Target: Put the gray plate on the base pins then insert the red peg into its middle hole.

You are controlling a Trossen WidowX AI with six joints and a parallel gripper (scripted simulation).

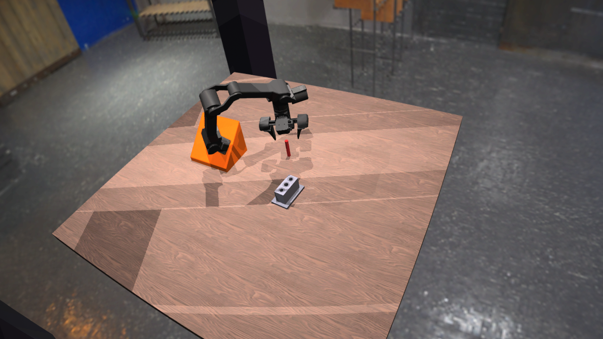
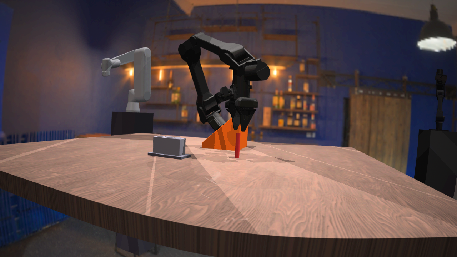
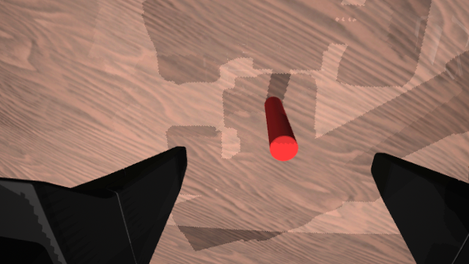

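Now: the red peg 5 cm below my gripper tip. From my gripper tip the other things lie so: gray plate: 18 cm to the right, 13 cm ahead, 4 cm below; base: 18 cm to the right, 12 cm ahead, 8 cm below.
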